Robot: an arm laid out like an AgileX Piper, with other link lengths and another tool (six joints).
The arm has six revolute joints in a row. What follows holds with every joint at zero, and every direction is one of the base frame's. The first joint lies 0.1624 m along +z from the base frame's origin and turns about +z. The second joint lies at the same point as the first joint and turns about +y. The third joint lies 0.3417 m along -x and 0.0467 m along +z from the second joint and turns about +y. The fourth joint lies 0.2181 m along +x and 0.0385 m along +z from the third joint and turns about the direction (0.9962, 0, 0.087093). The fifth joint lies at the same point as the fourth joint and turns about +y. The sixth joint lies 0.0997 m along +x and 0.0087 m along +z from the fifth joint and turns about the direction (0.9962, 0, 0.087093). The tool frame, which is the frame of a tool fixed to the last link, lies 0.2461 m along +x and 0.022 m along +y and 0.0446 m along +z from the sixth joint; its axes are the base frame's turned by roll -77.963, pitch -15.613 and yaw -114.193 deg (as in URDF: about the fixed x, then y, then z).
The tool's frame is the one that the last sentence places.
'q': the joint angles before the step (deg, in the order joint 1, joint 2, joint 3, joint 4, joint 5, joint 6). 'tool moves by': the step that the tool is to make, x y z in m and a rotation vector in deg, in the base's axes. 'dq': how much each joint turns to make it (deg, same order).
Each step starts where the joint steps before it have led.
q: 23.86, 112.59, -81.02, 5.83, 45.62, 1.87
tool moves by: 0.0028, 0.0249, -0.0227, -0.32, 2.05, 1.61
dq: 2.13, 5.21, -4.73, 0.40, 1.48, 0.50
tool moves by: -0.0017, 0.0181, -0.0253, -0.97, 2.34, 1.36
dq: 1.80, 4.90, -4.25, -0.08, 1.83, 0.68
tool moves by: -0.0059, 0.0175, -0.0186, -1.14, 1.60, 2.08
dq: 2.08, 3.67, -3.64, -0.46, 1.90, 0.40
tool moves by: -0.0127, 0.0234, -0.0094, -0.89, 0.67, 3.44
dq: 3.00, 2.19, -2.74, -0.53, 1.59, -0.07
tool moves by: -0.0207, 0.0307, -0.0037, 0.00, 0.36, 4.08
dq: 3.71, 1.15, -1.62, 0.28, 0.80, -0.44
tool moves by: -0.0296, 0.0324, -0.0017, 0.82, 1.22, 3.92
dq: 3.70, 0.67, -0.87, 1.71, 0.73, -0.93
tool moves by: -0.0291, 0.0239, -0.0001, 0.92, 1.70, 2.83
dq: 2.79, 0.24, -0.24, 2.14, 0.78, -0.92
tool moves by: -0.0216, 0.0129, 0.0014, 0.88, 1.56, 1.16
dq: 1.57, -0.38, 0.86, 1.99, 0.11, -0.48
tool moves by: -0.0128, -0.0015, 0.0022, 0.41, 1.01, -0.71
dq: 0.38, -1.55, 3.07, 1.21, -1.17, 0.33
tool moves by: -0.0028, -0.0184, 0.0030, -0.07, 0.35, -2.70
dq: -1.12, -2.94, 5.61, 0.40, -2.60, 0.91
